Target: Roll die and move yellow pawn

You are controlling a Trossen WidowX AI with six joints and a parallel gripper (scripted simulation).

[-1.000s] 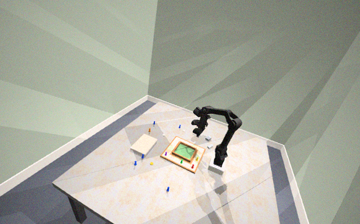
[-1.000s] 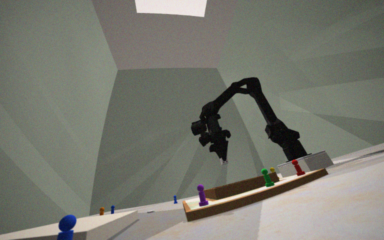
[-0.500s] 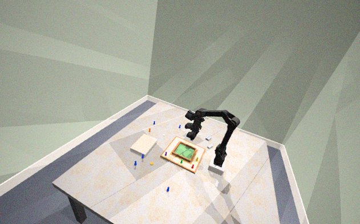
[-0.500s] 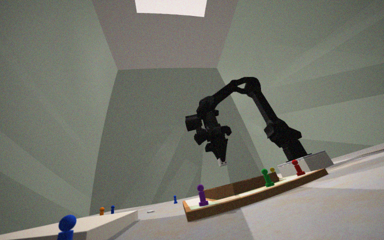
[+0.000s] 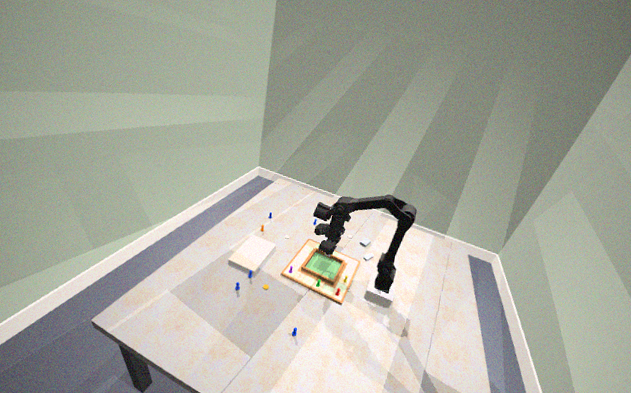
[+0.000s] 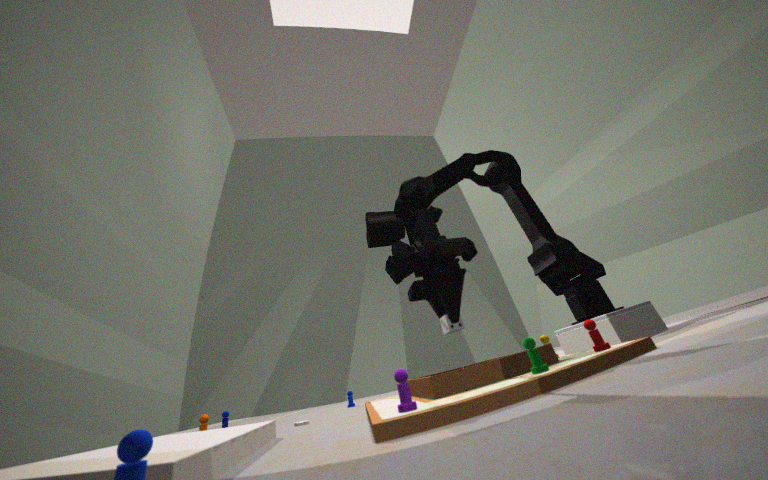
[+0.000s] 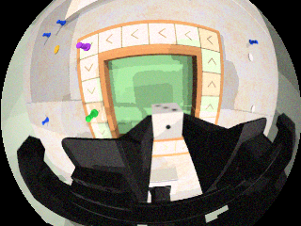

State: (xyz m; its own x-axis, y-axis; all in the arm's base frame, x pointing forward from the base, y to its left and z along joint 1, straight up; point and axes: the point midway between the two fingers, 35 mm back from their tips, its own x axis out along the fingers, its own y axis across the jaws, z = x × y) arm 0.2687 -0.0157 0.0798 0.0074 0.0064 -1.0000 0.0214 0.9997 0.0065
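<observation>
My gripper tip is 110 mm past the yellow pawn, 70 mm above it and 40 mm to the right of it. From my gripper tip the other things lie so: green tray floor: 90 mm below, 10 mm to the left; green pawn: 130 mm to the left, 70 mm below, 10 mm behind; white die: right at my gripper tip.
</observation>
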